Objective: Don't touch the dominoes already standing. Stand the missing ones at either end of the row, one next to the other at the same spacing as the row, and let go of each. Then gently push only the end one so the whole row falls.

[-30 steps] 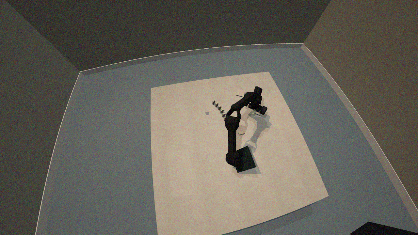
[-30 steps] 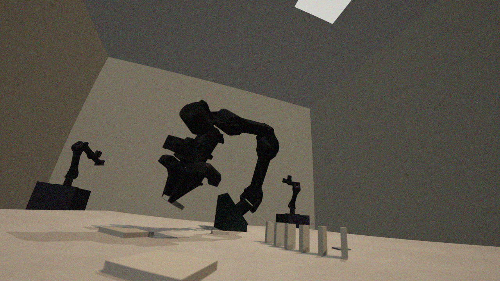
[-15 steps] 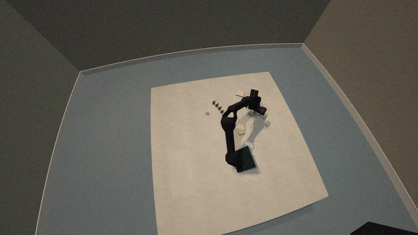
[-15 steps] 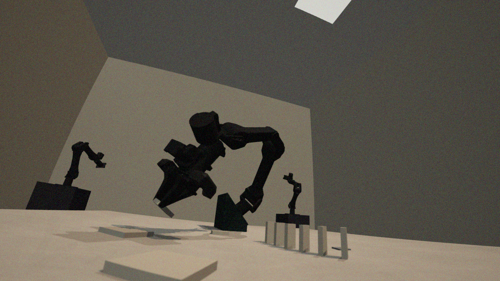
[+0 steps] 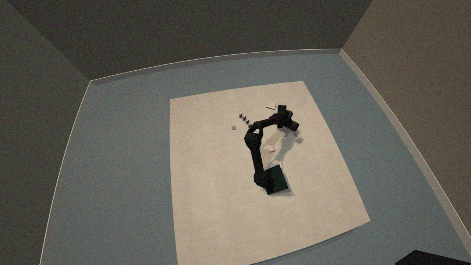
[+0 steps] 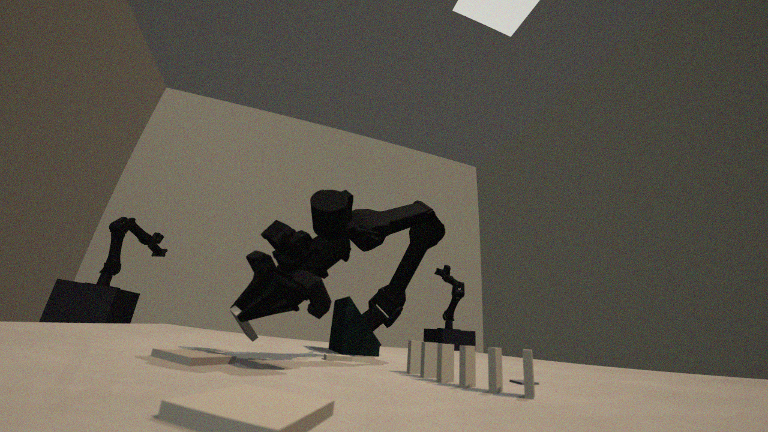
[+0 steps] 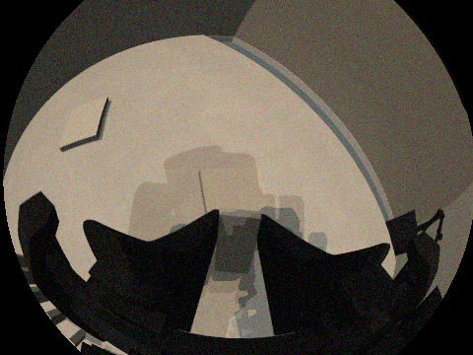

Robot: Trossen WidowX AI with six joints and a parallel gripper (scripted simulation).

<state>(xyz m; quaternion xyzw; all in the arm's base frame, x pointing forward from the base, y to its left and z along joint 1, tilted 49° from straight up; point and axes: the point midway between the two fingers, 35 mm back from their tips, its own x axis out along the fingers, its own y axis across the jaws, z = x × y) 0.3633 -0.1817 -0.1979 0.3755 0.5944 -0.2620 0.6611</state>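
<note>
Now: the mat 60 mm below my gripper tip and 40 mm to the right of it. From my gripper tip the other things lie so: grey square 420 mm to the left, 90 mm ahead, 60 mm below.
</note>
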